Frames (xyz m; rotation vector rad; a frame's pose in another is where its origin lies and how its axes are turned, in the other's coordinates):
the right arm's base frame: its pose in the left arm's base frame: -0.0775 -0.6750 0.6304 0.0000 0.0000 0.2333
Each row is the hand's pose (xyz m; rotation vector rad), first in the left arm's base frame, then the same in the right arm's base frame.
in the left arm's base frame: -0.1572 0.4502 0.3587 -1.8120 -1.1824 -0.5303
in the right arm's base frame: 0.1826 1.1131 -0.2717 -1.9621 -0.9758 -0.6625
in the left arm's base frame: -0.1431 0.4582 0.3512 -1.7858 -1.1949 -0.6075
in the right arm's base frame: 0.1982 1.1177 -0.2792 -1.9405 -0.9931 -0.7409
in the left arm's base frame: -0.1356 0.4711 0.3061 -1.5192 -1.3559 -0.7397
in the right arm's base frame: 0.2084 1.1285 -0.3243 -1.6957 -1.1902 -0.8835
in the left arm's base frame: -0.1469 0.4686 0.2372 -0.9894 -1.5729 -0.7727
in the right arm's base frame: 0.1969 1.1287 -0.3932 -1.1868 -1.4732 -0.9323
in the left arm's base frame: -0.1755 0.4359 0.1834 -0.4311 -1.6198 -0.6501
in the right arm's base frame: 0.1615 1.1035 -0.4470 -0.6262 -1.5825 -0.8246
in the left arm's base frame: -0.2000 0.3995 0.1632 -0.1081 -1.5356 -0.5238
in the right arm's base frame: 0.1292 1.0737 -0.4672 -0.2897 -1.5317 -0.7082
